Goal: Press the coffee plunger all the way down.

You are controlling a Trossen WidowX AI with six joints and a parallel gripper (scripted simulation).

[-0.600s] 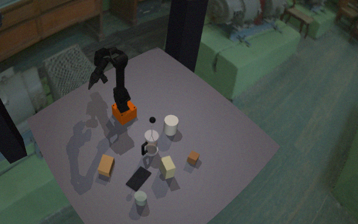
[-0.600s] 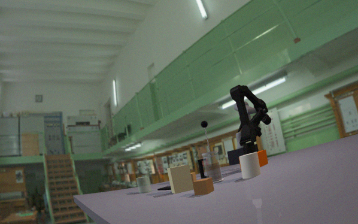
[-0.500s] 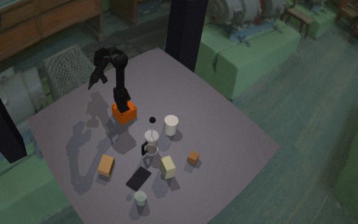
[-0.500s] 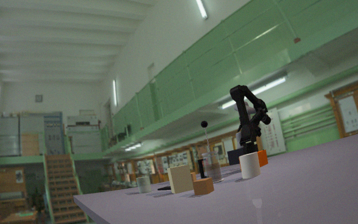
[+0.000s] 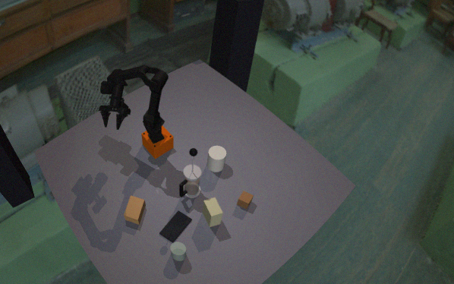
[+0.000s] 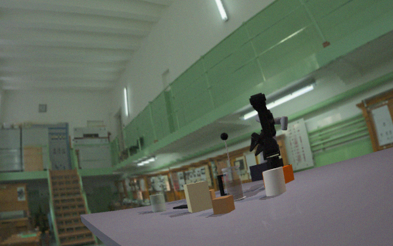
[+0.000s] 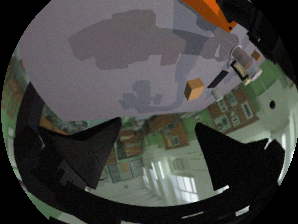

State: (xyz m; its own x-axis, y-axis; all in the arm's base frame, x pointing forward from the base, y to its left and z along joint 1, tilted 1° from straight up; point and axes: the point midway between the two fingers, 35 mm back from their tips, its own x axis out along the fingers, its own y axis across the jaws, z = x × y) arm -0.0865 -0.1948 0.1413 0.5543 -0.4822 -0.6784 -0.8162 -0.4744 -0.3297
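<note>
Right now my gripper tip is 360 mm short of the coffee press, 220 mm to the right of it and 60 mm above it. The rest, counted from my gripper tip: flat black plate 490 mm ahead, 60 mm to the left, 190 mm below; then cream block 530 mm ahead, 220 mm to the left, 140 mm below; then white cylinder 300 mm ahead, 410 mm to the left, 150 mm below.
</note>
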